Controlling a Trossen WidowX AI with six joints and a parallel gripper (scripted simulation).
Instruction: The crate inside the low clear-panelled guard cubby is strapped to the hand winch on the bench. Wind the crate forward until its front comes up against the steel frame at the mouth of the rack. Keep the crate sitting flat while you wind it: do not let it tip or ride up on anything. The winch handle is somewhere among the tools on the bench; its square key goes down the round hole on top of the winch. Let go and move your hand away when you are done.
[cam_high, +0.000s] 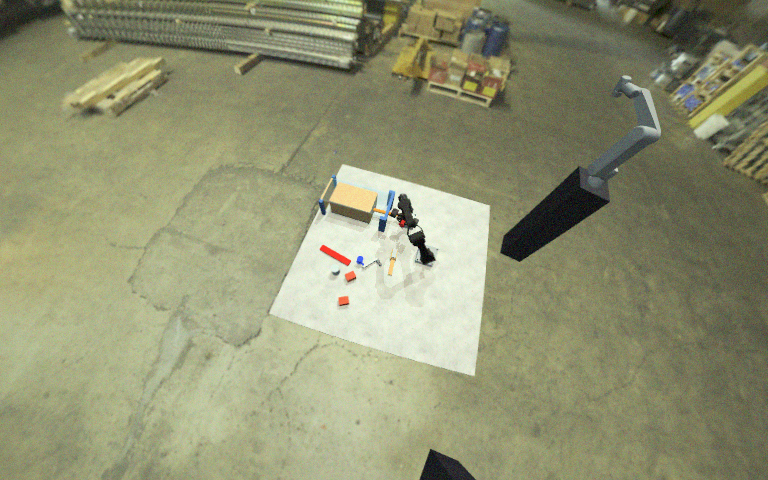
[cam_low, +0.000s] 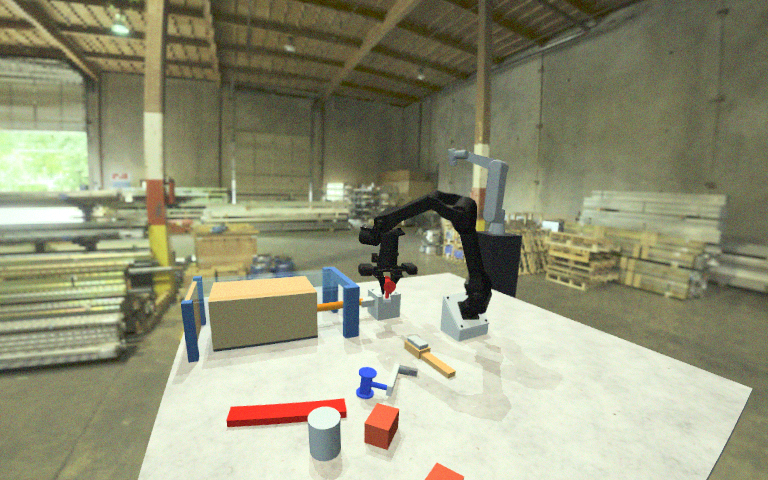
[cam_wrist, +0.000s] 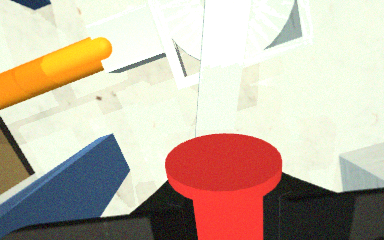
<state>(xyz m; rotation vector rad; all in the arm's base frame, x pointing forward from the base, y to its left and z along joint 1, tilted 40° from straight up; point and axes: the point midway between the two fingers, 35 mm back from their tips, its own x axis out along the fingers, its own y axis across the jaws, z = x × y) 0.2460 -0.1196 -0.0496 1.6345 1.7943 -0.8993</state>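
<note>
The red-knobbed winch handle lies 10 mm behind my gripper tip, 30 mm to the right of it and 10 mm below it. The rest, counted from my gripper tip: blue frame 140 mm ahead, 70 mm to the right, 10 mm below; then red knob 10 mm to the left, 20 mm above; then grey winch 40 mm behind, 110 mm to the right, 80 mm below.
</note>
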